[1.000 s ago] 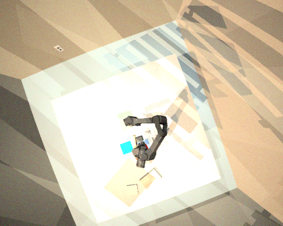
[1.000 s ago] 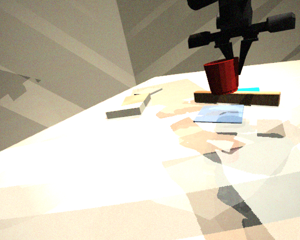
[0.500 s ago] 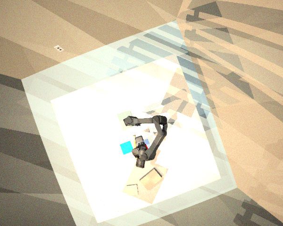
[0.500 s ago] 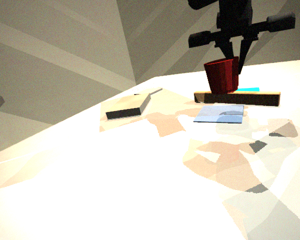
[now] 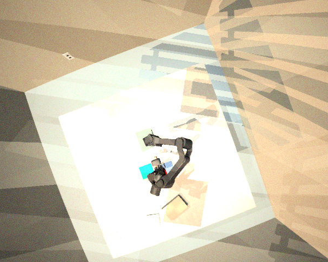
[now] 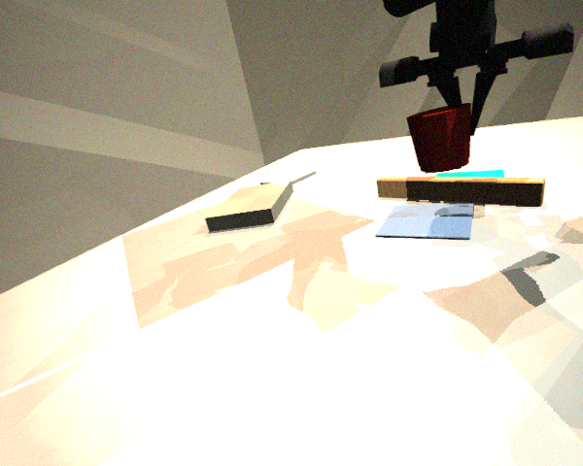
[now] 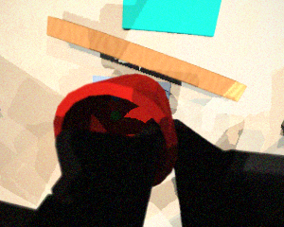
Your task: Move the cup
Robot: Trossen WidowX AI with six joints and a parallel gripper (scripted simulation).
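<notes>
The green marble is 50 mm ahead of my gripper tip, 20 mm below it and 10 mm to the left of it. Also, from my gripper tip: wooden bar (90 mm below, 40 mm to the right, 20 mm ahead); red cup (30 mm ahead); blue pad (100 mm below, 50 mm ahead, 40 mm to the left).
</notes>
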